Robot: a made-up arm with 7 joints. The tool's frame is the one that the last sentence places. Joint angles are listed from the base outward.
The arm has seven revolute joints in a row. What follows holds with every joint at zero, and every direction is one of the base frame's. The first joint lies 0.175 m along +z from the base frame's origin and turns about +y. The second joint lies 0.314 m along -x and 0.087 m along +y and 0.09 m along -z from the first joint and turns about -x. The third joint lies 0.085 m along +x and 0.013 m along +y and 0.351 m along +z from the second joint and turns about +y. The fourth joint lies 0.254 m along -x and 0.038 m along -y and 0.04 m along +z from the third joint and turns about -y. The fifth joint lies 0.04 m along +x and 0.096 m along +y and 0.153 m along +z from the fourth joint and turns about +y. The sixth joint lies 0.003 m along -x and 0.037 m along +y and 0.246 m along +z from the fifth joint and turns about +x. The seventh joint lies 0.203 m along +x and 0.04 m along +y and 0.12 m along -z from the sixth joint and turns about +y. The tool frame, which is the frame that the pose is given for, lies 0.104 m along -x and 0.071 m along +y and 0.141 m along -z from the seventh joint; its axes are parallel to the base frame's.
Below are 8 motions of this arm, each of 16 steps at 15 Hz.
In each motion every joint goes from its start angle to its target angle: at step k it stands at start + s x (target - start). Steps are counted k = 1, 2, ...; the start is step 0. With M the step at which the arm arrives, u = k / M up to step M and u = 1 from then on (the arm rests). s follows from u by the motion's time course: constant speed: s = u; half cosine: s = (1 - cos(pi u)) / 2; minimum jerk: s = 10 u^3 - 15 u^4 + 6 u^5.
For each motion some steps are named. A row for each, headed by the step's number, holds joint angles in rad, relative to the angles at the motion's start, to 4 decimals.
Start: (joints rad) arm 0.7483 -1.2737 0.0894 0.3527 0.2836 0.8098 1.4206
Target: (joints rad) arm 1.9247 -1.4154 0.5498 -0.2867 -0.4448 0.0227 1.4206
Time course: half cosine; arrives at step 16
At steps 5, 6, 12, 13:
5: 0.2614 -0.0315 0.1023 -0.1421 -0.1619 -0.1749 0.0000
6: 0.3631 -0.0437 0.1421 -0.1974 -0.2248 -0.2429 0.0000
12: 1.0041 -0.1209 0.3930 -0.5458 -0.6217 -0.6718 0.0000
13: 1.0773 -0.1298 0.4216 -0.5855 -0.6670 -0.7208 0.0000

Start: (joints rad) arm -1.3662 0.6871 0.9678 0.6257 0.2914 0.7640 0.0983
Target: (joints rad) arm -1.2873 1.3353 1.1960 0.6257 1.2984 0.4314 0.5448
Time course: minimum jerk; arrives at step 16
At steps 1, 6, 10, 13, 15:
1: 0.0002 0.0014 0.0005 0.0000 0.0022 -0.0007 0.0010
6: 0.0217 0.1784 0.0628 0.0000 0.2771 -0.0915 0.1229
10: 0.0572 0.4698 0.1654 0.0000 0.7299 -0.2411 0.3236
13: 0.0751 0.6166 0.2171 0.0000 0.9579 -0.3164 0.4247
15: 0.0787 0.6468 0.2277 0.0000 1.0048 -0.3319 0.4455

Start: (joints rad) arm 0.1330 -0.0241 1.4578 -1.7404 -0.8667 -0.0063 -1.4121
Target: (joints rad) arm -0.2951 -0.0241 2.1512 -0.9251 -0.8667 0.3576 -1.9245
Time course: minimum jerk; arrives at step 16
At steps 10, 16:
10: -0.3103 0.0000 0.5026 0.5909 0.0000 0.2638 -0.3714
16: -0.4281 0.0000 0.6934 0.8153 0.0000 0.3639 -0.5124

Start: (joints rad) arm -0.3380 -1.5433 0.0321 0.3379 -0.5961 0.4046 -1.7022
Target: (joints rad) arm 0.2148 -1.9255 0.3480 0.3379 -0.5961 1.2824 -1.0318
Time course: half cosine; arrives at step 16
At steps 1, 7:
1: 0.0053 -0.0037 0.0030 0.0000 0.0000 0.0084 0.0064
7: 0.2225 -0.1538 0.1271 0.0000 0.0000 0.3533 0.2698

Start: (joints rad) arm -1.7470 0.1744 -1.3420 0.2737 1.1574 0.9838 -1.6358
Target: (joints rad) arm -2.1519 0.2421 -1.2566 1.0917 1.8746 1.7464 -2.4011
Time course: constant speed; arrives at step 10
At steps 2, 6, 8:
2: -0.0810 0.0135 0.0171 0.1636 0.1434 0.1525 -0.1531
6: -0.2429 0.0406 0.0512 0.4908 0.4303 0.4576 -0.4592
8: -0.3239 0.0542 0.0683 0.6544 0.5738 0.6101 -0.6122

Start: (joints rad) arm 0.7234 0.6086 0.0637 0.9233 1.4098 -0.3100 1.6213
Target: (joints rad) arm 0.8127 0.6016 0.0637 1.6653 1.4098 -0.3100 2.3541
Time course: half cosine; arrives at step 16
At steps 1, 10, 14, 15, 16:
1: 0.0009 -0.0001 0.0000 0.0071 0.0000 0.0000 0.0070
10: 0.0617 -0.0048 0.0000 0.5130 0.0000 0.0000 0.5066
14: 0.0859 -0.0067 0.0000 0.7138 0.0000 0.0000 0.7049
15: 0.0884 -0.0069 0.0000 0.7349 0.0000 0.0000 0.7258
16: 0.0893 -0.0070 0.0000 0.7420 0.0000 0.0000 0.7328

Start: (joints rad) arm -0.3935 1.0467 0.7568 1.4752 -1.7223 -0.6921 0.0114
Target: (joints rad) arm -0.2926 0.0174 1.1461 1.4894 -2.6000 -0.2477 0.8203
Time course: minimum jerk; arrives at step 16
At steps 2, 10, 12, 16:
2: 0.0016 -0.0165 0.0062 0.0002 -0.0141 0.0071 0.0130
10: 0.0731 -0.7460 0.2822 0.0103 -0.6362 0.3221 0.5863
12: 0.0905 -0.9228 0.3490 0.0127 -0.7868 0.3984 0.7252
16: 0.1009 -1.0293 0.3893 0.0142 -0.8777 0.4444 0.8089

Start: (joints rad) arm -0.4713 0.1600 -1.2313 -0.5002 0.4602 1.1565 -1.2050
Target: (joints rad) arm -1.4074 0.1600 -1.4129 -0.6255 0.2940 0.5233 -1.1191
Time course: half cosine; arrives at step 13
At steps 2, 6, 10, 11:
2: -0.0536 0.0000 -0.0104 -0.0072 -0.0095 -0.0363 0.0049
6: -0.4116 0.0000 -0.0799 -0.0551 -0.0731 -0.2784 0.0378
10: -0.8184 0.0000 -0.1588 -0.1095 -0.1453 -0.5536 0.0751
11: -0.8825 0.0000 -0.1712 -0.1181 -0.1567 -0.5969 0.0810

